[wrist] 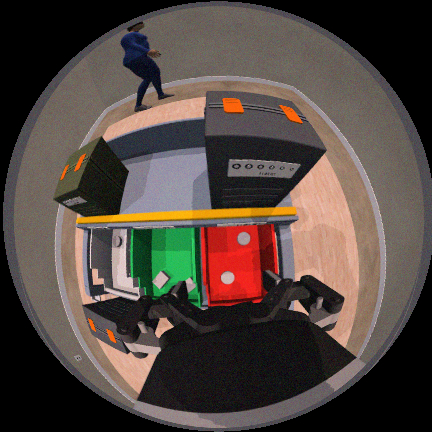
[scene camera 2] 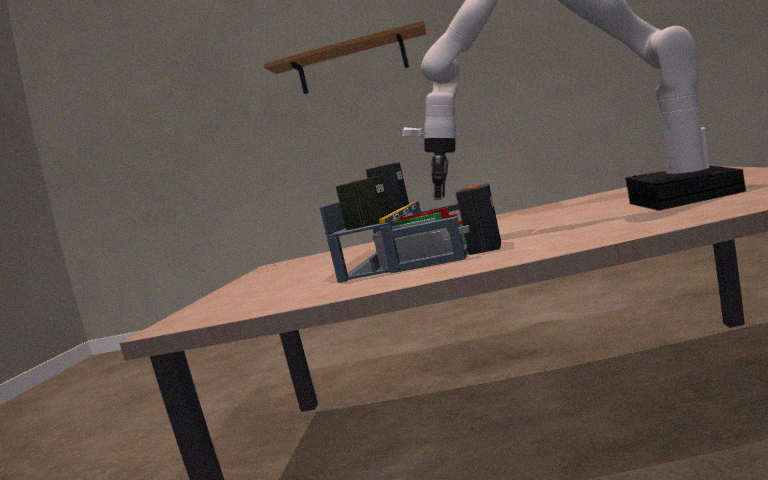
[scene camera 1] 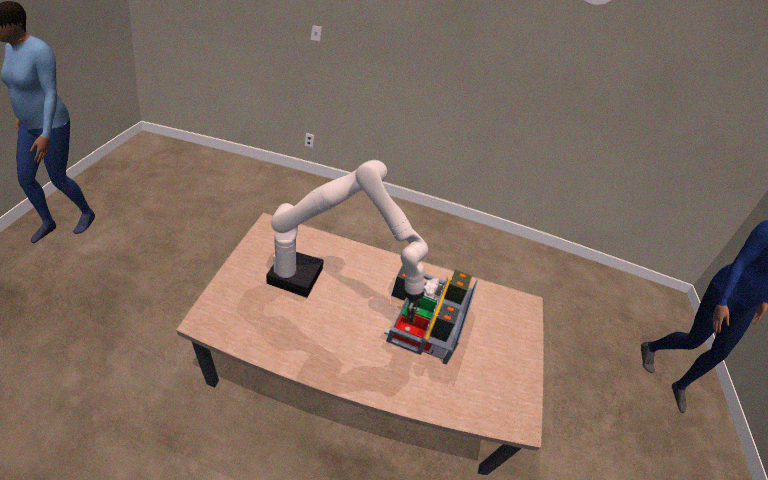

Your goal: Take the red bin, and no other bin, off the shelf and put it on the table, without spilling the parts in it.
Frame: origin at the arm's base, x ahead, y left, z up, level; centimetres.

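Seen in the pictures: gripper, fingertip midpoint: [wrist: 224, 284] [scene camera 2: 439, 198] [scene camera 1: 414, 313]; arm's base, origin of the base link: [scene camera 2: 685, 170] [scene camera 1: 285, 270].
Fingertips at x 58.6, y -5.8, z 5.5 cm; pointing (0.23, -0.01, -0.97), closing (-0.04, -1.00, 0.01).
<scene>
Offsets run from my fingertips to a thing's top centre. Level surfaces: height alone.
The red bin {dx +2.7, dy -2.7, dz -3.1 cm} [scene camera 1: 420, 324] [scene camera 2: 445, 212] [wrist: 250, 262] sits in the lower front tier of the grey-blue shelf [scene camera 1: 403, 341] [scene camera 2: 338, 257] [wrist: 160, 182], at the end of a row. Two round light parts lie in it in the wrist view. My gripper [scene camera 1: 412, 318] [scene camera 2: 438, 196] [wrist: 224, 284] is open and empty, pointing down above the bins' front part. In the wrist view one fingertip shows over the red bin's outer side and the other over the green bin {dx +4.3, dy +8.4, dz -3.1 cm} [scene camera 1: 427, 306] [wrist: 175, 257]. The fingers stand above the rims in scene camera 2. The table {dz -11.2 cm} [scene camera 1: 260, 322] [scene camera 2: 271, 291] bears the shelf.
A grey bin {dx +5.4, dy +19.5, dz -3.1 cm} [wrist: 120, 260] stands beyond the green one. A yellow-edged upper tier bears a dark grey case {dx +12.2, dy -4.4, dz +11.0 cm} [scene camera 1: 445, 323] [wrist: 250, 150] behind the red bin and an olive case {dx +15.2, dy +18.5, dz +8.5 cm} [scene camera 1: 457, 287] [wrist: 95, 180]. Another dark case {dx -7.9, dy +20.3, dz +1.9 cm} [scene camera 2: 479, 219] [wrist: 105, 325] stands before the shelf's grey-bin end.
</scene>
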